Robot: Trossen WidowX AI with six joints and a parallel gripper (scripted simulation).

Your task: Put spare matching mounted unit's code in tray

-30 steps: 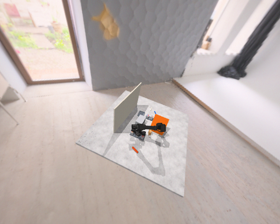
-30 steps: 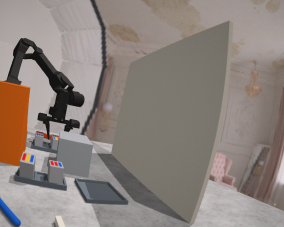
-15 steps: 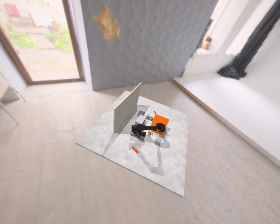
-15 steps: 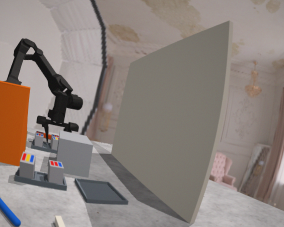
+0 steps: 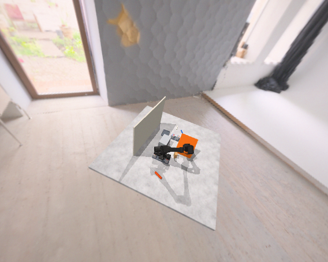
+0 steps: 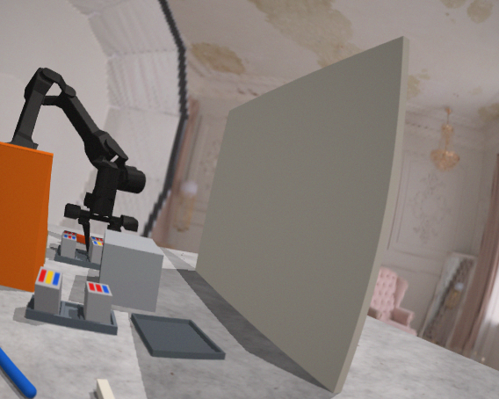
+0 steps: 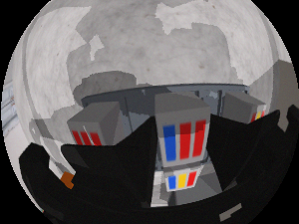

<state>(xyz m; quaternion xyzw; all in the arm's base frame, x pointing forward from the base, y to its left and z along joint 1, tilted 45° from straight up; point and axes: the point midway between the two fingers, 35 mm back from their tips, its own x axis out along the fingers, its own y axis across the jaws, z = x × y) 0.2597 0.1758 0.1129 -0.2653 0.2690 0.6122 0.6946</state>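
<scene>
The spare block lies 2 cm above my gripper tip. Round my gripper tip: beige panel: 27 cm to the right, 25 cm ahead, 21 cm above; grey mounted unit: 22 cm to the right, 3 cm ahead, 3 cm above; dark grey tray: 43 cm to the right, 6 cm ahead, 1 cm below.
</scene>
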